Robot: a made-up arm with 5 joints. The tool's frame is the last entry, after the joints.
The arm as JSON. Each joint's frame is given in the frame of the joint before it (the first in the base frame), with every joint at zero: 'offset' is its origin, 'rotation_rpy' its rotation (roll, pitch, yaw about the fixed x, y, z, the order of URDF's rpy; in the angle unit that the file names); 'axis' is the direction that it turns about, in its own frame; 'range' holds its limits. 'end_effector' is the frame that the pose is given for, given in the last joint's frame.
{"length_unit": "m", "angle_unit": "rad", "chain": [
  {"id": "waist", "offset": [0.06, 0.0, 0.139], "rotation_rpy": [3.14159, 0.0, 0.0], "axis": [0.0, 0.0, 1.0], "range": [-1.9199, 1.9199]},
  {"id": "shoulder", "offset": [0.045, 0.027, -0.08], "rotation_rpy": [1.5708, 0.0, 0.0], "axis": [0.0, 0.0, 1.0], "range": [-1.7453, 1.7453]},
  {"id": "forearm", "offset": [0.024, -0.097, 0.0], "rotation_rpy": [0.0, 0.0, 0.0], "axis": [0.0, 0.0, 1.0], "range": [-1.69, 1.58]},
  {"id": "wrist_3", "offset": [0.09, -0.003, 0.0], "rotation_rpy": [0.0, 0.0, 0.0], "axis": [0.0, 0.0, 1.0], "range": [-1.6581, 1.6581]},
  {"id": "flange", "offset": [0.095, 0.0, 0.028], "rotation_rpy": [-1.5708, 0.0, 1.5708], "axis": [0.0, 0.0, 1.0], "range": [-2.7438, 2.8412]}
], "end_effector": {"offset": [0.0, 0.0, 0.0], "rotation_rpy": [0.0, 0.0, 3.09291]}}
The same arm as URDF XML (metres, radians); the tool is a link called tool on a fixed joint. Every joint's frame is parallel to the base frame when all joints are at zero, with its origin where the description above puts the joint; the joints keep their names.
<robot name="arm">
<joint name="waist" type="revolute"><parent link="base_link"/><child link="link1"/><origin xyz="0.06 0 0.139"/><axis xyz="0 0 -1"/><limit lower="-1.9199" upper="1.9199"/></joint>
<joint name="shoulder" type="revolute"><parent link="link1"/><child link="link2"/><origin xyz="0.045 -0.027 0.08"/><axis xyz="0 1 0"/><limit lower="-1.7453" upper="1.7453"/></joint>
<joint name="forearm" type="revolute"><parent link="link2"/><child link="link3"/><origin xyz="0.024 0 0.097"/><axis xyz="0 1 0"/><limit lower="-1.69" upper="1.58"/></joint>
<joint name="wrist_3" type="revolute"><parent link="link3"/><child link="link4"/><origin xyz="0.09 0 0.003"/><axis xyz="0 1 0"/><limit lower="-1.6581" upper="1.6581"/></joint>
<joint name="flange" type="revolute"><parent link="link4"/><child link="link5"/><origin xyz="0.095 0.028 0"/><axis xyz="-1 0 0"/><limit lower="-2.7438" upper="2.8412"/></joint>
<joint name="tool_fixed" type="fixed"><parent link="link5"/><child link="tool"/><origin xyz="0 0 0" rpy="1.5707 -1.5221 -1.5707"/></joint>
<link name="base_link"/>
<link name="link1"/>
<link name="link2"/>
<link name="link3"/>
<link name="link4"/>
<link name="link5"/>
<link name="tool"/>
</robot>

